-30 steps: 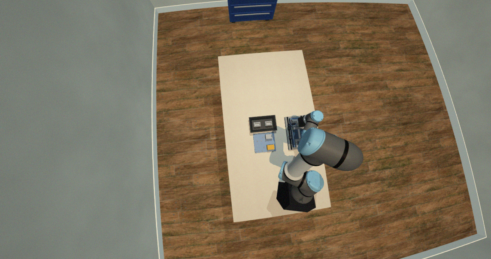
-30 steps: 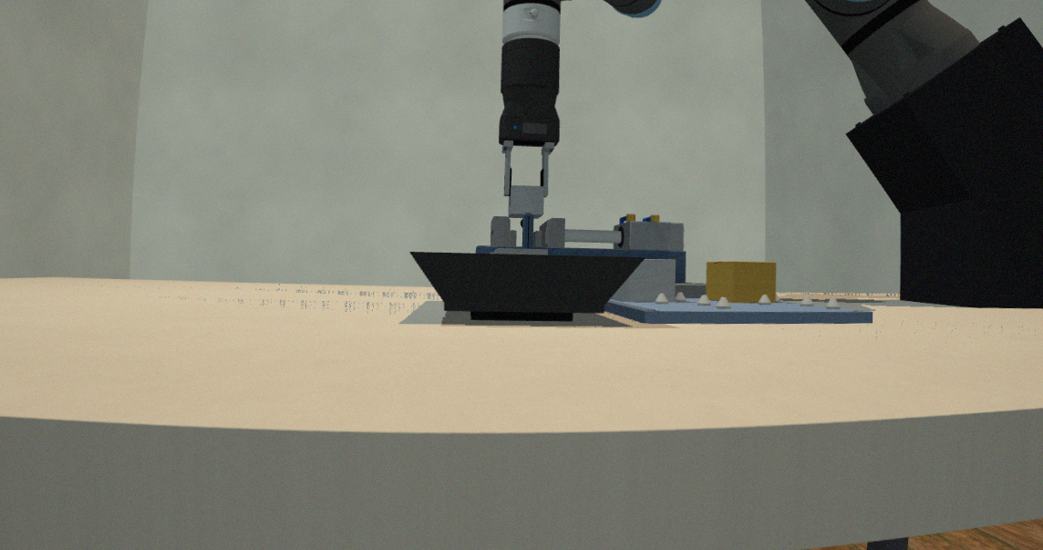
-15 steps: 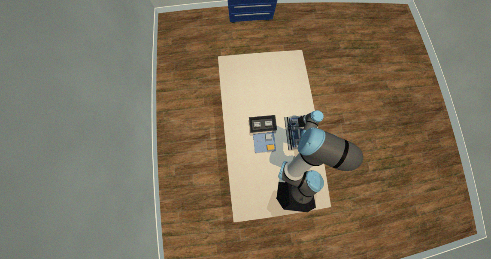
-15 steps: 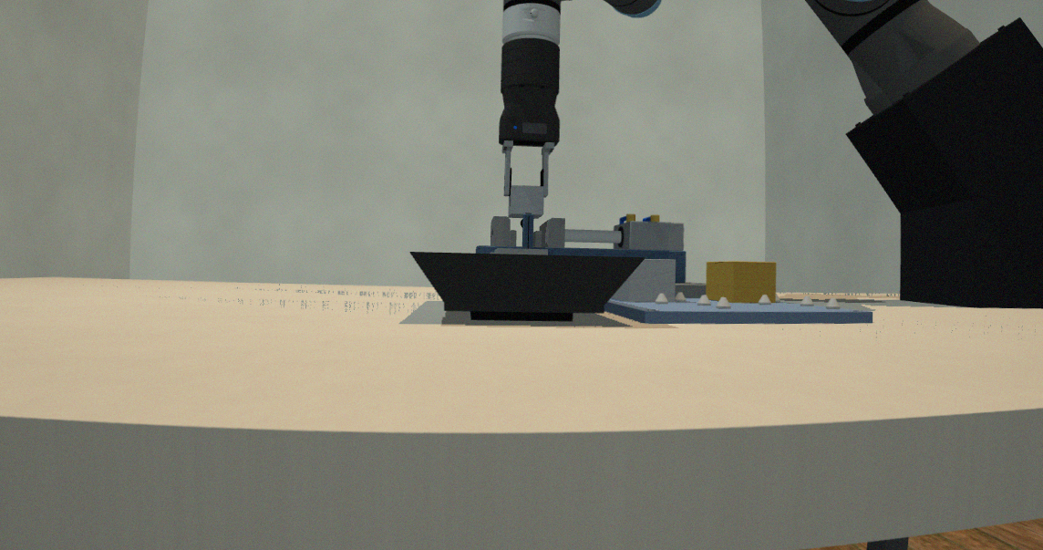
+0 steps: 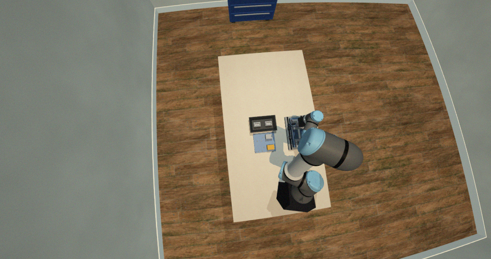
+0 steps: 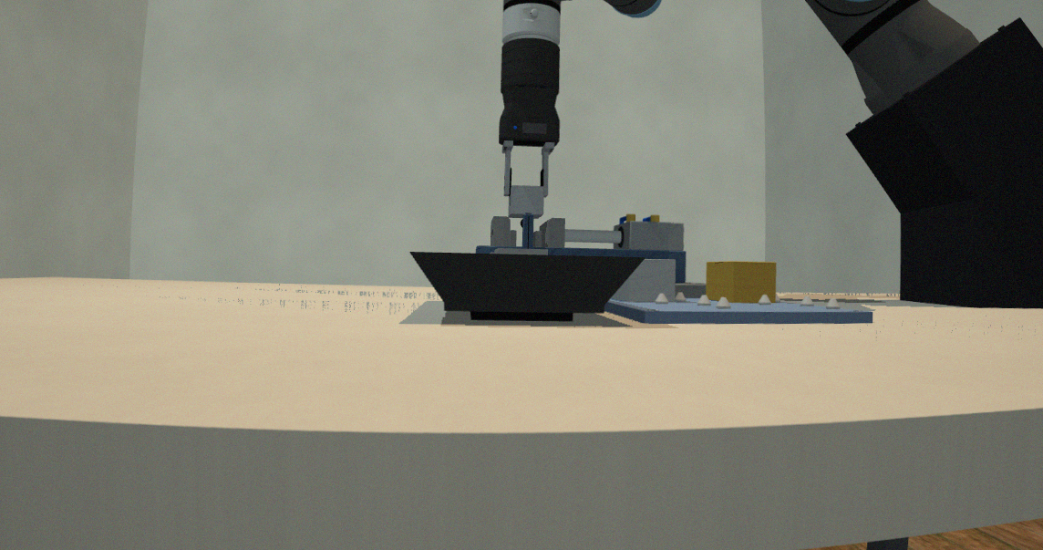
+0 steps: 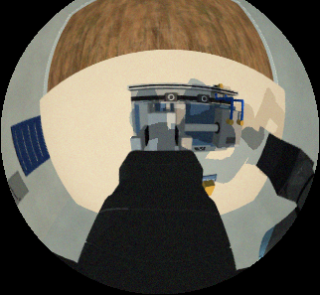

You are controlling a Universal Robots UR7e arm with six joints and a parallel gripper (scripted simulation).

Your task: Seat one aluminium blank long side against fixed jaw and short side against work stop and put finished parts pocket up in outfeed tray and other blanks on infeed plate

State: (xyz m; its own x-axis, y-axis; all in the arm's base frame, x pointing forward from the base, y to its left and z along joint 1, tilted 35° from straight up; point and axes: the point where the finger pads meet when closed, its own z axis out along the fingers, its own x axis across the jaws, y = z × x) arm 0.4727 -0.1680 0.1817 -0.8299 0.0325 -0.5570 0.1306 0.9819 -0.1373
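The vise lies 7 cm behind my hand, 2 cm to the left of it and 11 cm below it. From my hand the other things lie so: hose end block (16 cm behind, 3 cm to the left, 7 cm below); brass blank (13 cm behind, 28 cm to the left, 12 cm below).
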